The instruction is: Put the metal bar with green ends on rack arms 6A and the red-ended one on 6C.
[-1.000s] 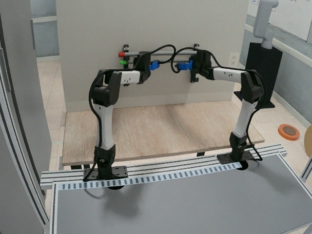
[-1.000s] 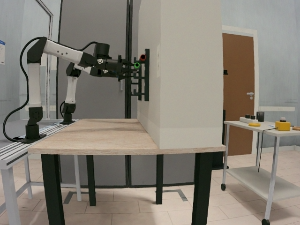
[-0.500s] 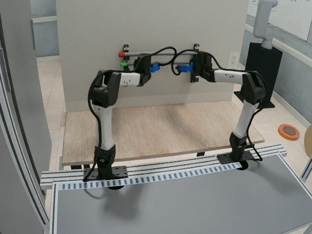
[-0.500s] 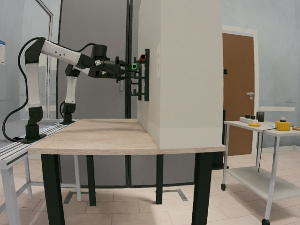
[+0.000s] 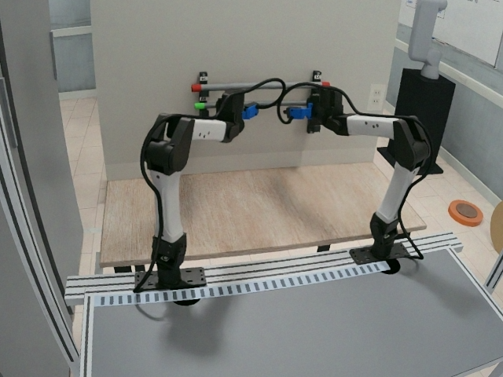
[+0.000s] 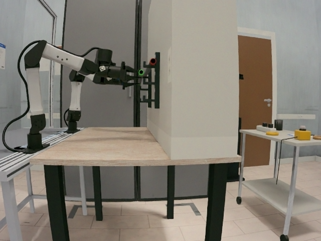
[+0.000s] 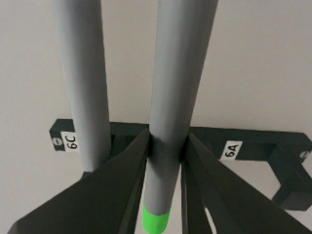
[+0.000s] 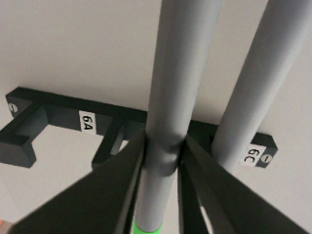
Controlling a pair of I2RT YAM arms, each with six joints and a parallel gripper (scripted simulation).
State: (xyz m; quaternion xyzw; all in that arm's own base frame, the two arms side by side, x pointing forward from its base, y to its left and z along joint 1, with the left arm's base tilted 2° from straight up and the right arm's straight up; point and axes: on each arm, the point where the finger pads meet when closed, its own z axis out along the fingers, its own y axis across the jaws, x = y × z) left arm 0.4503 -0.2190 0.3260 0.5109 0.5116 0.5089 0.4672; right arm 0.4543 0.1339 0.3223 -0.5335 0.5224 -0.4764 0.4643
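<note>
Now: right hand 150 mm to the right of the green-ended bar. From my right hand the other things lie so: beige wall panel: 190 mm to the left, 190 mm ahead, 140 mm above; wall socket: 320 mm to the right, 80 mm ahead, 10 mm below; red-ended bar: 160 mm to the left, 50 mm ahead, 50 mm above.
</note>
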